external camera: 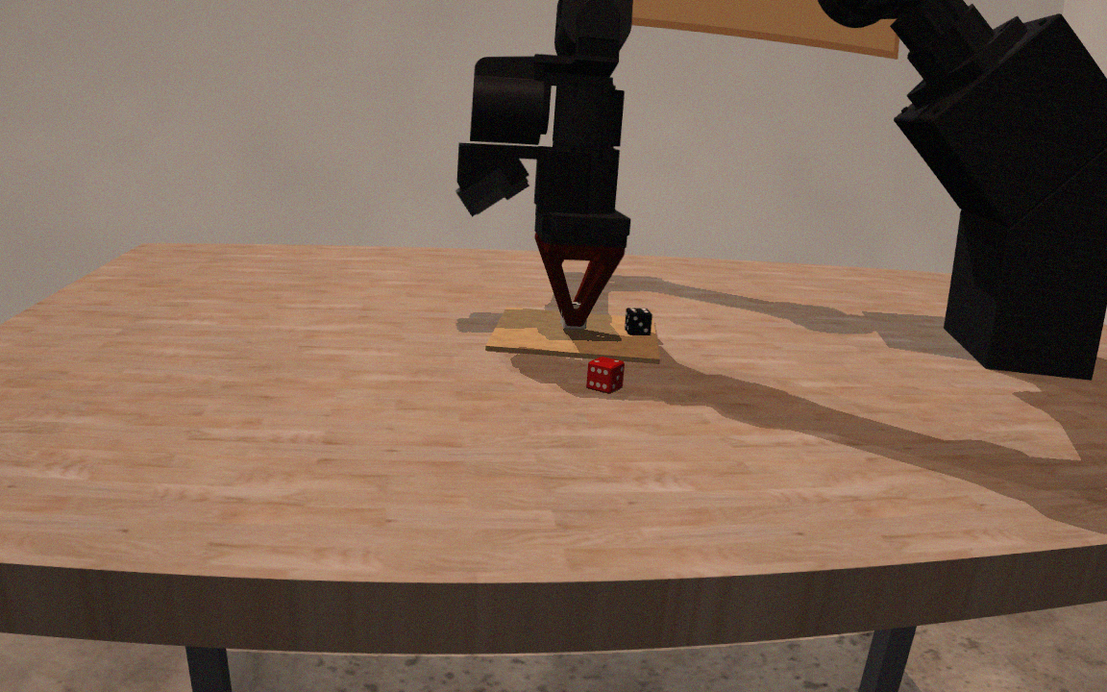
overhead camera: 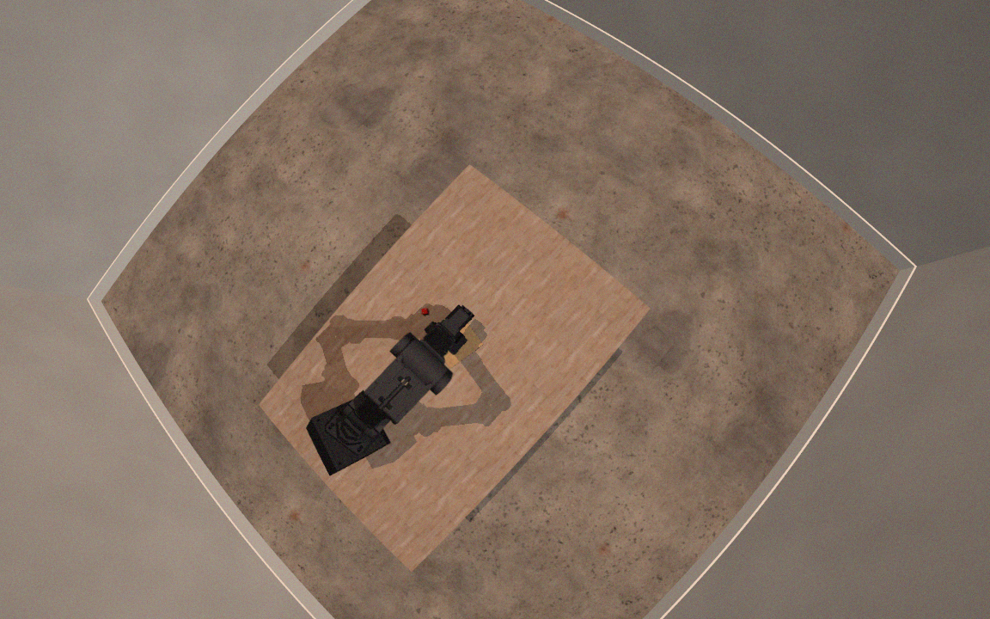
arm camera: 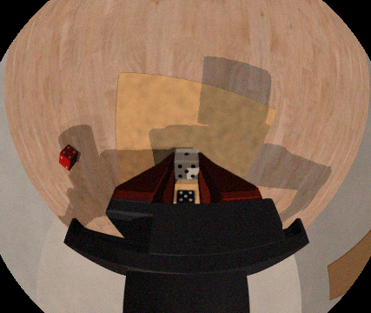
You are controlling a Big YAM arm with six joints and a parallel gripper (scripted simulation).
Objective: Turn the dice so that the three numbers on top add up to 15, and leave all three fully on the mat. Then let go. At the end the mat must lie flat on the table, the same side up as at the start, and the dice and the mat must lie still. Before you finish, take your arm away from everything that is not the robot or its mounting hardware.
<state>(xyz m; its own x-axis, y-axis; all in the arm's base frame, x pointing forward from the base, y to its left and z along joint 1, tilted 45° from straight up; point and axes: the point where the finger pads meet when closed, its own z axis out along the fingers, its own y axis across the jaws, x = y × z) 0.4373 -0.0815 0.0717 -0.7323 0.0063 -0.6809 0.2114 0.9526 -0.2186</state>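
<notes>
My gripper is now right at the white die. Round my hand: tan mat: 2 cm below; red die: 14 cm to the left, 4 cm ahead, 1 cm below; black die: 6 cm behind, 2 cm to the left, 1 cm below.
</notes>
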